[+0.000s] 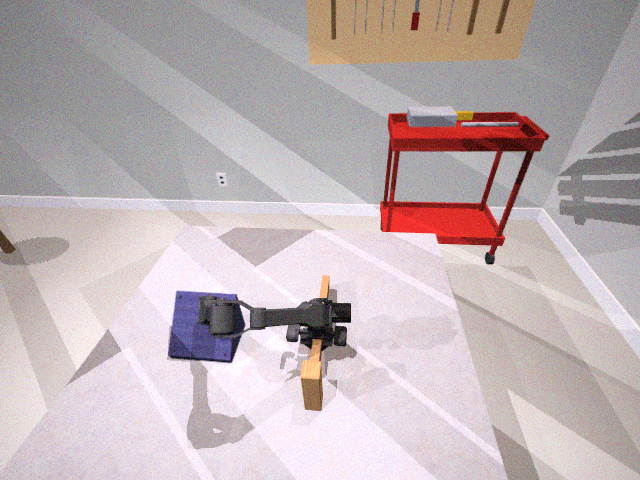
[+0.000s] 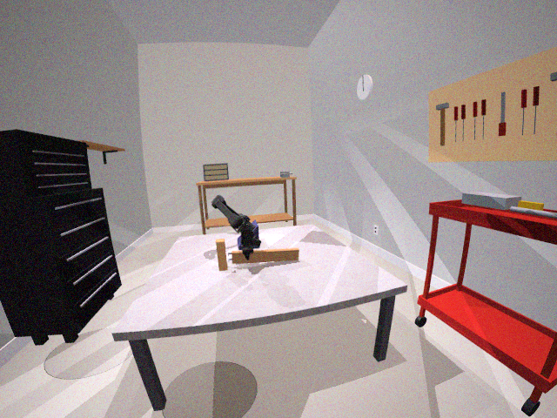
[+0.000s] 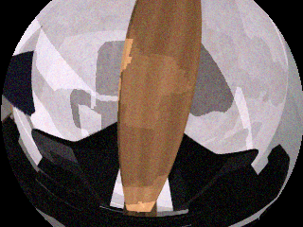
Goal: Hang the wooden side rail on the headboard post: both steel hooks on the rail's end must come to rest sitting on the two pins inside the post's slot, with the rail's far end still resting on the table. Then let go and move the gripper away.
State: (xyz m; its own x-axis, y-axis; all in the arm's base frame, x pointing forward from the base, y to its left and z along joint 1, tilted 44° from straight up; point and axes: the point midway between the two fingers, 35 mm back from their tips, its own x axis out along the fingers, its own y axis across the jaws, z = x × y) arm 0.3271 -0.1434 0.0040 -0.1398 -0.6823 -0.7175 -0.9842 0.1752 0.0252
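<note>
Right now my gripper tip is 10 mm past the headboard post, 150 mm to the left of it and 40 mm below it.
</note>
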